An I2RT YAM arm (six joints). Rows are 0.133 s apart.
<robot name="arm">
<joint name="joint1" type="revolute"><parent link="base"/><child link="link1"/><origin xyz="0 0 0.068" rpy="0 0 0"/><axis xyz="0 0 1"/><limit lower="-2.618" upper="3.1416"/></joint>
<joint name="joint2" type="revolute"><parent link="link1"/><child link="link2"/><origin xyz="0.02 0.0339 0.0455" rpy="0 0 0"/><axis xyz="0 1 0"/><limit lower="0" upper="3.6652"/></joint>
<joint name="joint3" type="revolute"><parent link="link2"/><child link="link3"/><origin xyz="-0.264 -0.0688 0" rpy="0 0 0"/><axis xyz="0 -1 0"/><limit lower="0" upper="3.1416"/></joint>
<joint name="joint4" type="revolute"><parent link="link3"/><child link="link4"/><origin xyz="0.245 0.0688 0.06" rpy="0 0 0"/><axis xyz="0 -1 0"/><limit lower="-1.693" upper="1.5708"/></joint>
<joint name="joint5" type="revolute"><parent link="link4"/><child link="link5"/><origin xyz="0.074 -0.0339 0.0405" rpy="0 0 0"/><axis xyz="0 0 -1"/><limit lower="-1.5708" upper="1.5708"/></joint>
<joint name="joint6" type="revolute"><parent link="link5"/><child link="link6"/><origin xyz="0.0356 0 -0.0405" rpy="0 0 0"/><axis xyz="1 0 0"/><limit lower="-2.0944" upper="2.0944"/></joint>
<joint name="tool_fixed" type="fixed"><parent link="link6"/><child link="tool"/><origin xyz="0 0 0" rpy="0 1.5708 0"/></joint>
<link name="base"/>
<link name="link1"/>
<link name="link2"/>
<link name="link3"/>
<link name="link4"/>
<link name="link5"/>
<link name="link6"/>
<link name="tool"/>
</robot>
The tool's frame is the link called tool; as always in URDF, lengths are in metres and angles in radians.
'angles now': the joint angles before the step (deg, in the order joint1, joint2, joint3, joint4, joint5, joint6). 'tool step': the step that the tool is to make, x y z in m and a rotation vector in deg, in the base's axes. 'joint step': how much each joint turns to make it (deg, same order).
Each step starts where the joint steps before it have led.
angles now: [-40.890, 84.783, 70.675, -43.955, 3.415, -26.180]
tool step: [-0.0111, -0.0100, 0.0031, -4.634, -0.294, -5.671]
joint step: [-2.255, -1.391, -1.361, 3.186, 4.593, 1.060]
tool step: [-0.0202, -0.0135, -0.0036, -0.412, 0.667, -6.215]
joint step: [-4.318, -0.771, -1.434, 0.313, 1.713, 1.130]
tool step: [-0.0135, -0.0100, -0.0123, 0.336, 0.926, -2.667]
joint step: [-3.187, 0.148, -2.489, 1.897, 0.101, -0.710]
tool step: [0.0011, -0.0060, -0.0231, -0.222, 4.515, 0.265]
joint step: [-0.237, 2.507, -2.590, 2.888, 2.780, -2.446]
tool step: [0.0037, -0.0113, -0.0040, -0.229, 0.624, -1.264]
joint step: [-0.679, 2.704, 1.649, 0.804, 0.843, 0.171]
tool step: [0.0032, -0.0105, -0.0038, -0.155, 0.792, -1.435]
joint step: [-0.594, 2.560, 1.720, 0.388, 1.051, 0.354]
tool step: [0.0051, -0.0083, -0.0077, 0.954, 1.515, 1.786]
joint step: [-0.232, 2.778, 1.369, 0.249, -0.497, -2.115]
